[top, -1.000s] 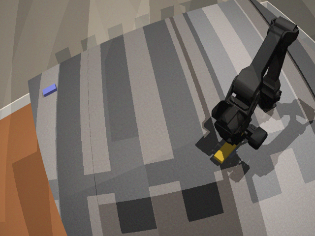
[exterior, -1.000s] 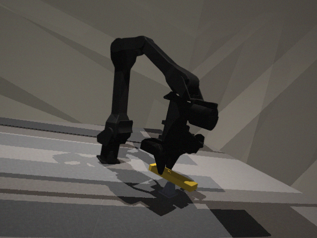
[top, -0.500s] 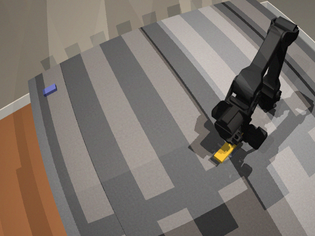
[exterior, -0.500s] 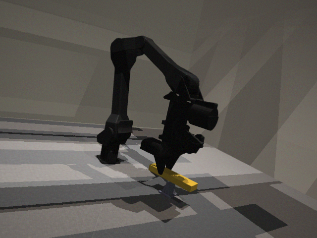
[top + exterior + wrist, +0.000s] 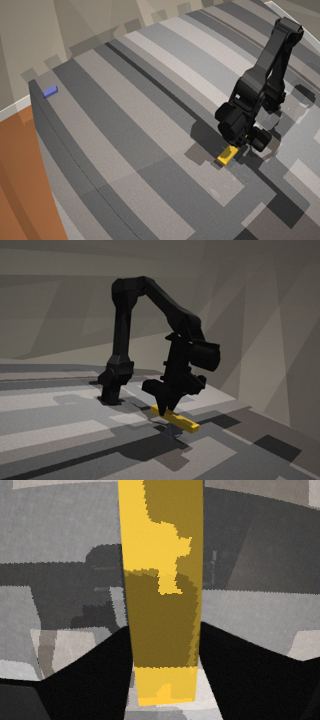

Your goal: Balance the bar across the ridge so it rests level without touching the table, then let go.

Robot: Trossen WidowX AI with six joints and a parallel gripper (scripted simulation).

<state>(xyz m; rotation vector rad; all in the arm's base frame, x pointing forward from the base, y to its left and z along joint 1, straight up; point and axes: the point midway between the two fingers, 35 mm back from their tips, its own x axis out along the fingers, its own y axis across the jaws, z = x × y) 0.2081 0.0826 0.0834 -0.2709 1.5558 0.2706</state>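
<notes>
My gripper tip is 30 mm short of the yellow bar and 10 mm to the right of it. From my gripper tip the other things lie so: blue block (530 mm ahead, 580 mm to the right, 40 mm below).
</notes>
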